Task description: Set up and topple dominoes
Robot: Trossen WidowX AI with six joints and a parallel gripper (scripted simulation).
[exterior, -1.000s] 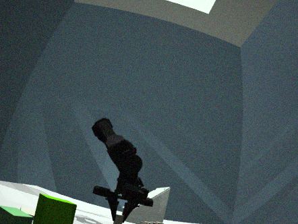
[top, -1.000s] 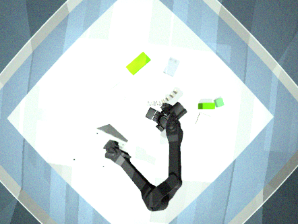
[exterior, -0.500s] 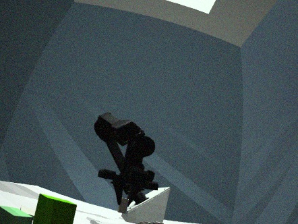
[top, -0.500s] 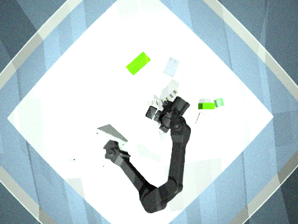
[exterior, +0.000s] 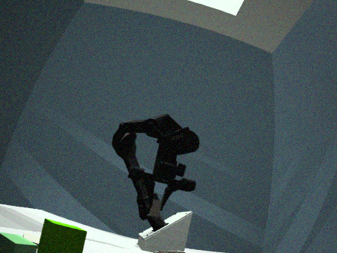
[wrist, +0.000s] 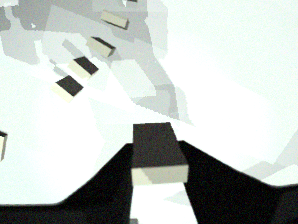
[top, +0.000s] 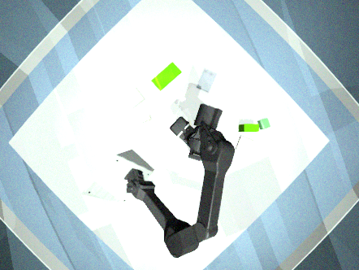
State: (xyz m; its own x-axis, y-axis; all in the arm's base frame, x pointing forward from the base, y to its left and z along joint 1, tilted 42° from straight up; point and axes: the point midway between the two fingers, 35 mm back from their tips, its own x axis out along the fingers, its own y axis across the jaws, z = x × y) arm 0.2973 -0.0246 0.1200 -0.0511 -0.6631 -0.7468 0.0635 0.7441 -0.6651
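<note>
Now: gripper tip 290 mm to the right of the flat bright green block, 170 mm short of it and 160 mm above it. Also, from my gripper tip: grey block 290 mm ahead, 150 mm below, 120 mm to the left; then pale green cube 300 mm ahead, 260 mm to the right, 150 mm below.
</note>
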